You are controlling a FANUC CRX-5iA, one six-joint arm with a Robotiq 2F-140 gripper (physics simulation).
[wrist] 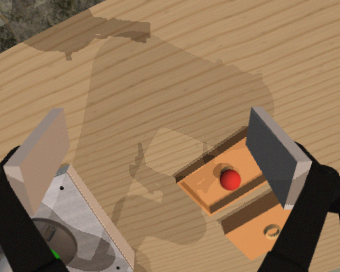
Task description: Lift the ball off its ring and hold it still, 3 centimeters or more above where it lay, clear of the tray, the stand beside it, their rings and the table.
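Frame: origin at the arm's base, x ahead, y left, z up, level; millimetres.
Seen in the pictures: gripper, fingertip midpoint: (158, 126); arm's base, origin of the base link: (46, 242).
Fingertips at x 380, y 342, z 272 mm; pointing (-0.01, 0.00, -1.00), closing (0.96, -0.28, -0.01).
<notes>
Pixels of each thing's top centre, then the offset from my fingertips to it. "spot": a spot on its surface instead. Level surfaces: height alone.
- red ball, middle of its top: (232, 186) dx +71, dy -299, dz -262 mm
- orange tray, surface spot: (196, 187) spot: dx -4, dy -321, dz -315 mm
- second orange tray-like part, surface spot: (245, 239) spot: dx +77, dy -481, dz -272 mm
- small tan ring, surface spot: (272, 231) spot: dx +144, dy -476, dz -272 mm
- wooden table, its level: dz -317 mm
A red ball (230, 180) sits in an orange tray (196, 187) at the right of the wrist view. Its ring is mostly hidden; a darker round patch shows just behind the ball. My gripper (158, 126) is open, with its two fingers wide apart and nothing between them. It hangs above the table, and the ball shows inside the right finger, left of its pad. The right finger hides part of the tray.
A second orange tray-like part (245, 239) with a small tan ring (272, 231) lies beside the first. A grey metal block (82, 212) with a round recess stands at the lower left. The wooden table (190, 30) ends at the upper left. Arm shadows fall across it.
</notes>
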